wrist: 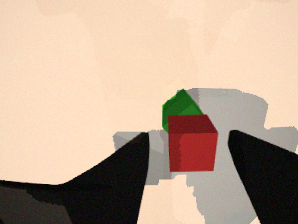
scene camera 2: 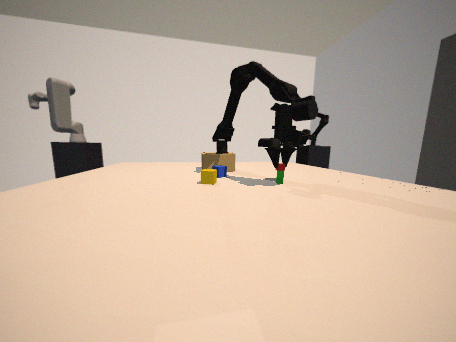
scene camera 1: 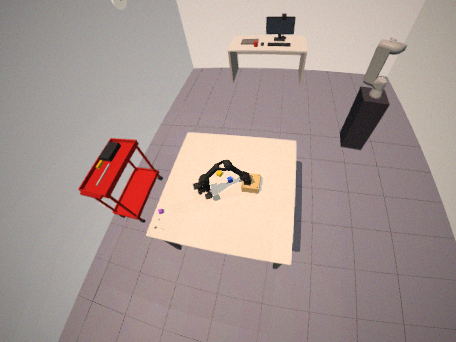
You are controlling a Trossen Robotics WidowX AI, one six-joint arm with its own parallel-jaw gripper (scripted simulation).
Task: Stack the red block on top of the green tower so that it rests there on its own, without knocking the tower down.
Observation:
The pictures show: the gripper and a red block.
The gripper shows as well in the wrist view.

